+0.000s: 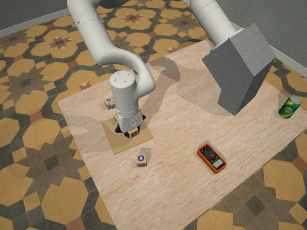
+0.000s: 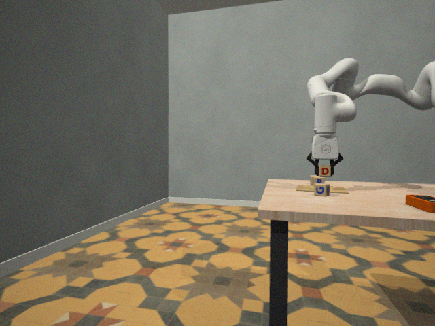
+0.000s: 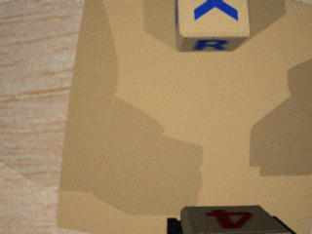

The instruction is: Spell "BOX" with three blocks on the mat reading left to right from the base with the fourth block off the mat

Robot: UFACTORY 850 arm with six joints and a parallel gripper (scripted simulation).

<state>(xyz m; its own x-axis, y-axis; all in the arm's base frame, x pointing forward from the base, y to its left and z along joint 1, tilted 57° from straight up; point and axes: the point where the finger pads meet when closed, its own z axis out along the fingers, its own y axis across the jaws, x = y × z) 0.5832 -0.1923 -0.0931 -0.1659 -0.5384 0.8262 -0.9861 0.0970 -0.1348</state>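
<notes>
Right now the tan mat is 10 mm behind my hand, 70 mm to the right of it and 80 mm below it. The rest, counted from my hand: X block: 20 mm behind, 140 mm to the right, 60 mm below; B block: right at my hand; O block: 40 mm ahead, 110 mm to the left, 60 mm below.
</notes>
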